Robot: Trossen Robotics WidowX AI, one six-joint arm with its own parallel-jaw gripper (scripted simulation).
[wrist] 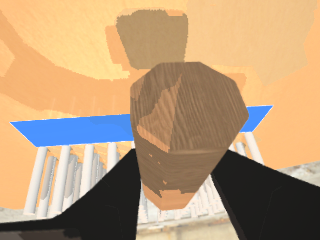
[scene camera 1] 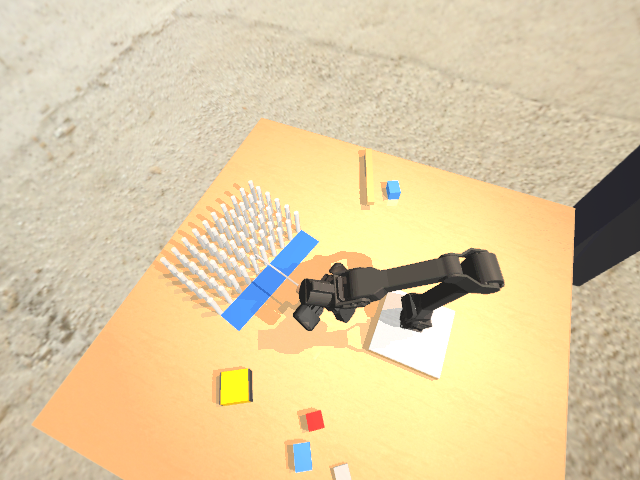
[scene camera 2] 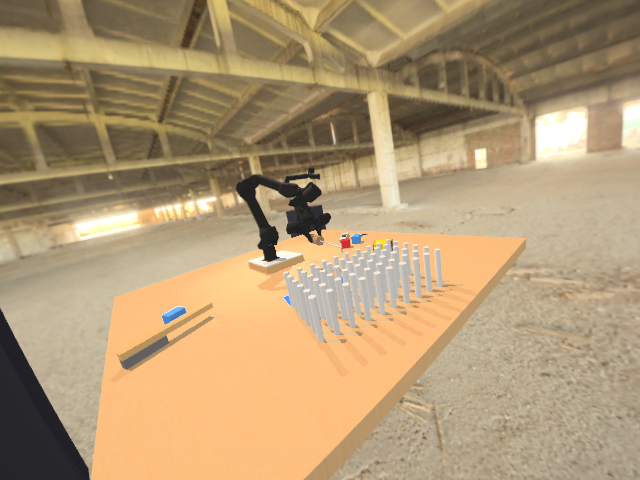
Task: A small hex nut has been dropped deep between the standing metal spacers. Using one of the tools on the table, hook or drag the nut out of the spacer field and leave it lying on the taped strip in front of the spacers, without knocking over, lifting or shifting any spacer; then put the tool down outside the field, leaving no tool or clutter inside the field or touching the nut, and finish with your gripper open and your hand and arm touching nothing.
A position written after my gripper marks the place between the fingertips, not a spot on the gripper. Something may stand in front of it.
My gripper [scene camera 1: 310, 294] holds a hook tool [wrist: 184, 116]. I also see a long wooden stick [scene camera 2: 142, 348] and a blue taped strip [scene camera 1: 266, 283].
My gripper shows as well in the wrist view [wrist: 173, 152] and in scene camera 2 [scene camera 2: 316, 241]. The blue taped strip is seen too in the wrist view [wrist: 109, 128]. The wrist view does not show the long wooden stick: it is out of frame.
